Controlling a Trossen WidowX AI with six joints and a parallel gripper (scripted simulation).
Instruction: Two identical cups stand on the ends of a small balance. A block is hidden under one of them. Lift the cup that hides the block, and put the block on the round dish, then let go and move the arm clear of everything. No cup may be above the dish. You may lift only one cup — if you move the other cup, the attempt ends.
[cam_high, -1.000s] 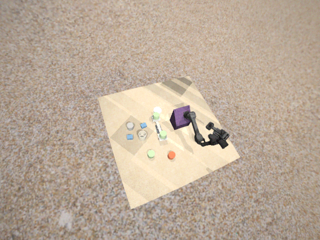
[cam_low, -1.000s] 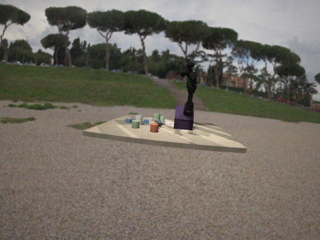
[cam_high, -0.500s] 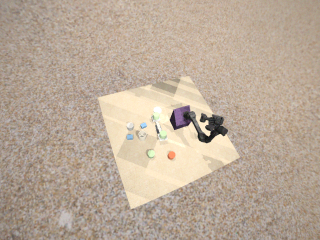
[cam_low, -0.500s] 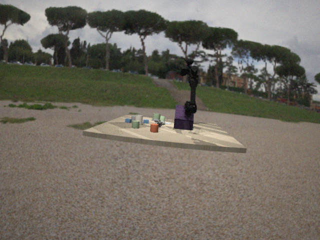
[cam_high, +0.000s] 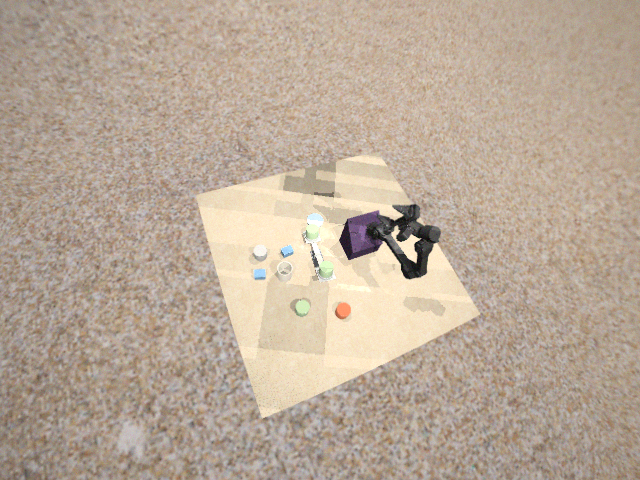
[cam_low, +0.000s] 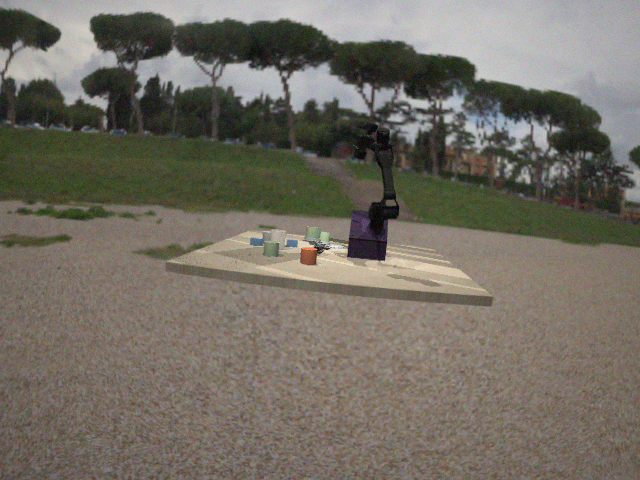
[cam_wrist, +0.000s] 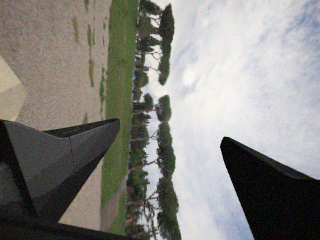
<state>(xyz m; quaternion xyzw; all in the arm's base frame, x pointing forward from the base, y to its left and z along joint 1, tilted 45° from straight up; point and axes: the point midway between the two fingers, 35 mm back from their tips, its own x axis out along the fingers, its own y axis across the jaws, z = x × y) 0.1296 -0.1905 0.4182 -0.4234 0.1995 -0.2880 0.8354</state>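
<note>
The balance beam lies 580 mm below my gripper tip, 150 mm to the right of it and 140 mm ahead of it. From my gripper tip the other things lie so: orange cylinder (580 mm below, 180 mm to the left, 160 mm ahead).
</note>
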